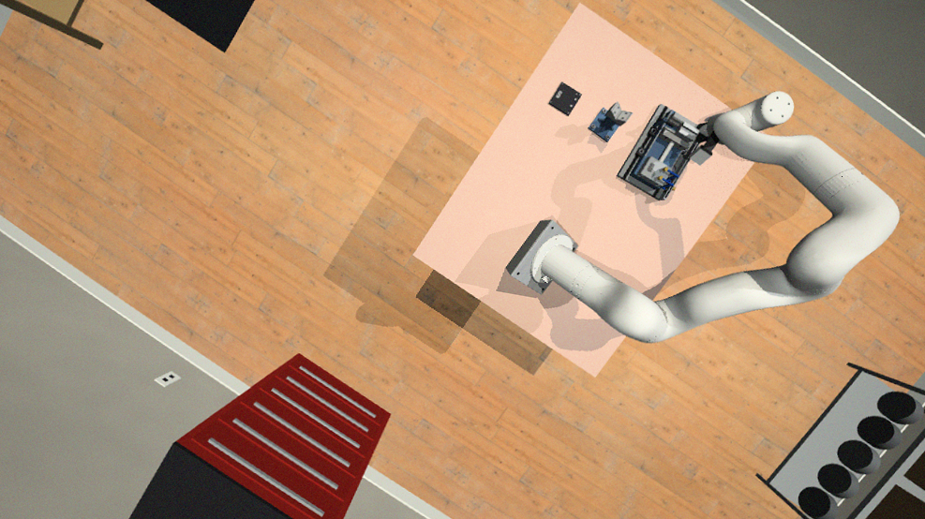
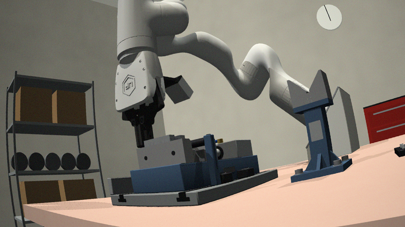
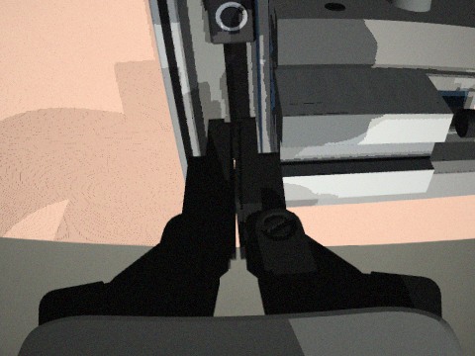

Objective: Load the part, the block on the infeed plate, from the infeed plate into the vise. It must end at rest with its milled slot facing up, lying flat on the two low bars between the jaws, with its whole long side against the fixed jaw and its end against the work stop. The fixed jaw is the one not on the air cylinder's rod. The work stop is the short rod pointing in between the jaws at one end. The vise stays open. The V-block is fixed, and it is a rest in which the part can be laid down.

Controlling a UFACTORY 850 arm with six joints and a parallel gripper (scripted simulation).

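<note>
My gripper is now 50 mm to the right of the part and 20 mm above it. Also, from my hand: cylinder rod (90 mm behind, 60 mm to the left, 40 mm below); then moving jaw (60 mm to the left, 40 mm below, 40 mm behind); then work stop rod (110 mm to the left, 30 mm below, 10 mm behind).
</note>
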